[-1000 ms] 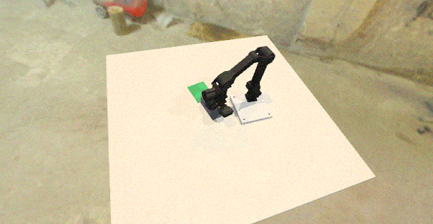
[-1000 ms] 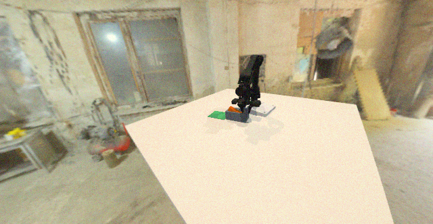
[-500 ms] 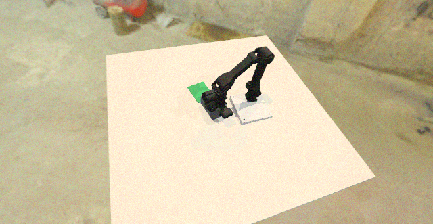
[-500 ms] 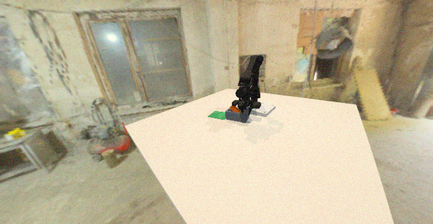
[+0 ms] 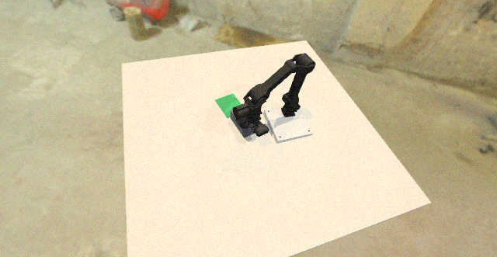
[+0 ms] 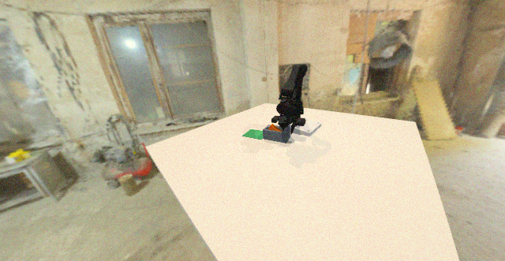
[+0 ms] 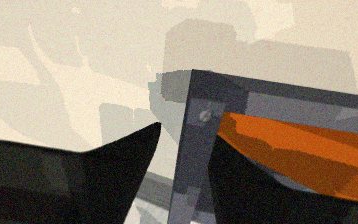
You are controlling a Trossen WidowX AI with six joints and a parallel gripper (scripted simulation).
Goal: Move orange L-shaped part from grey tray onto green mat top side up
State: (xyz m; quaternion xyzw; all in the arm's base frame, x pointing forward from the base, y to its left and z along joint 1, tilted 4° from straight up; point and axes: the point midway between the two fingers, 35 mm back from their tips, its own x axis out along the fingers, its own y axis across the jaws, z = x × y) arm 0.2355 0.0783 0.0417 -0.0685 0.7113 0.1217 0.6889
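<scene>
The orange L-shaped part is 5 cm to the right of my gripper tip and 1 cm ahead of it. Round my gripper tip: green mat 22 cm to the right, 6 cm below, 6 cm ahead.
</scene>
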